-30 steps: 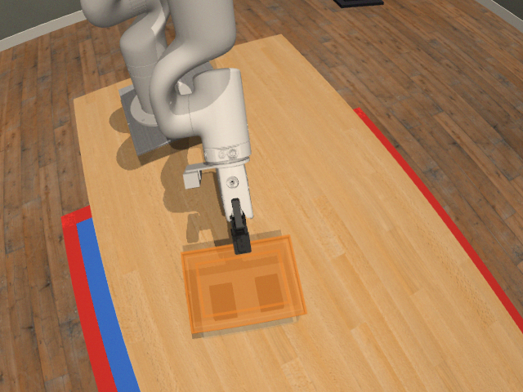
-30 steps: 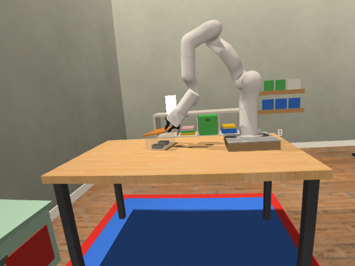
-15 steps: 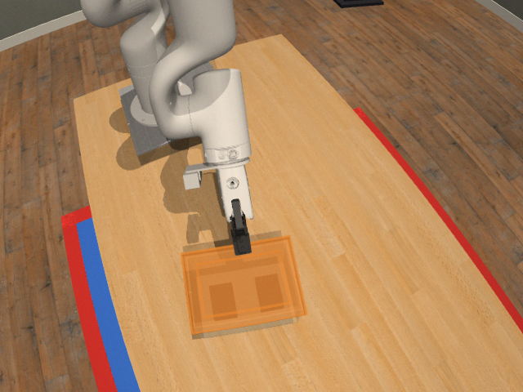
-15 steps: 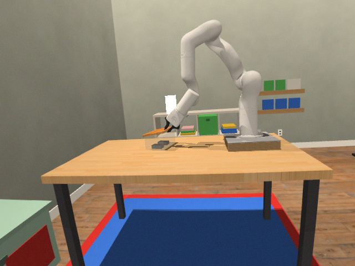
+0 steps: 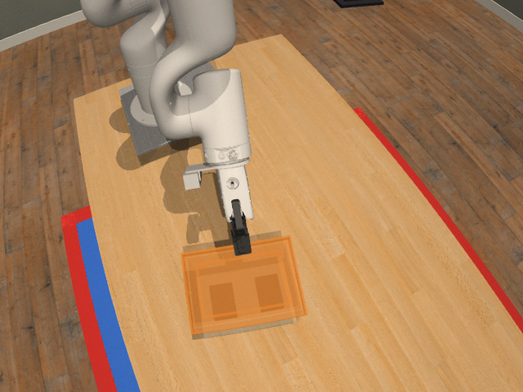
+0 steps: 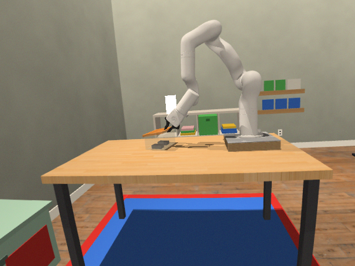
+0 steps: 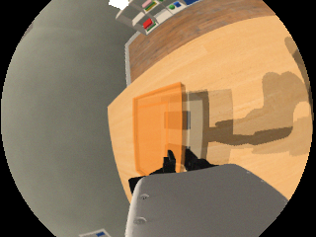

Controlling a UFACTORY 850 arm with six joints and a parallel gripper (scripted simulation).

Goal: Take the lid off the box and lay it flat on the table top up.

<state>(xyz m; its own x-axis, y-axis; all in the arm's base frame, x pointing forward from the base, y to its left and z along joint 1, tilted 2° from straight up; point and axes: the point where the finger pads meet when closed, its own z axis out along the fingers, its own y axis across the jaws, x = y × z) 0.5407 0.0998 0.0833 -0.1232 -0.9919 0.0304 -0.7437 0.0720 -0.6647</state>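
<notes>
My hand is 8 cm short of the orange lid, 2 cm to the left of it and 2 cm above it. Round my hand: clear box (7 cm ahead, 2 cm to the right, 8 cm below).
</notes>
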